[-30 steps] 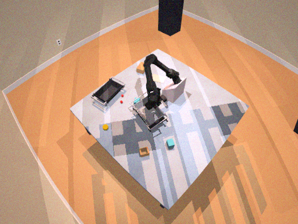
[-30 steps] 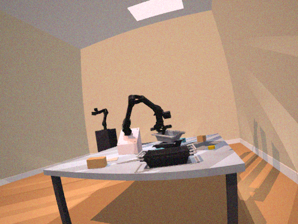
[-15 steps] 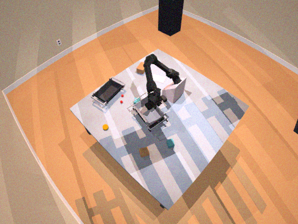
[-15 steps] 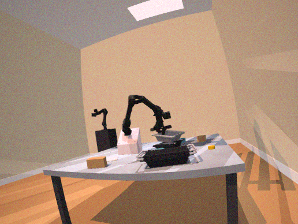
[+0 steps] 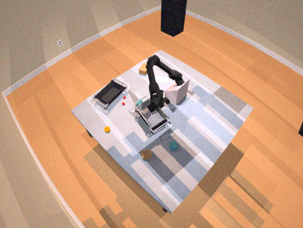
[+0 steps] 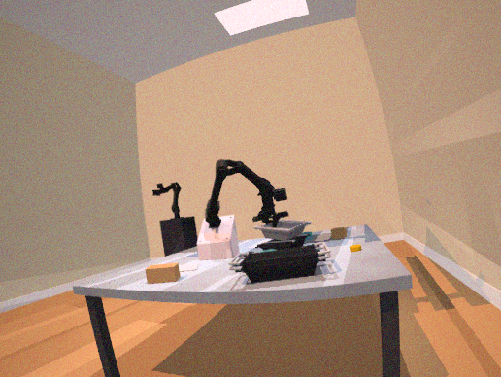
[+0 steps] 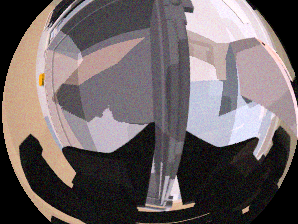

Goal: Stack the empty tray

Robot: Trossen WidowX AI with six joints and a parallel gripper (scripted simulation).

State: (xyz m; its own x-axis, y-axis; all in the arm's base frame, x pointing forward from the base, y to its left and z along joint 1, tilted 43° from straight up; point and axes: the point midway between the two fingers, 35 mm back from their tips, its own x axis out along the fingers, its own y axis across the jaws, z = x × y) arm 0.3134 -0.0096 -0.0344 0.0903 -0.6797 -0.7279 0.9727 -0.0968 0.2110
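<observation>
The grey tray lies 70 mm ahead of my gripper tip, 20 mm to the right of it and 20 mm above it. From my gripper tip the other things lie so: yellow disc (410 mm ahead, 220 mm to the right, 90 mm below); orange block (340 mm behind, 520 mm to the right, 70 mm below); brown box (330 mm ahead, 190 mm to the left, 80 mm below).
</observation>
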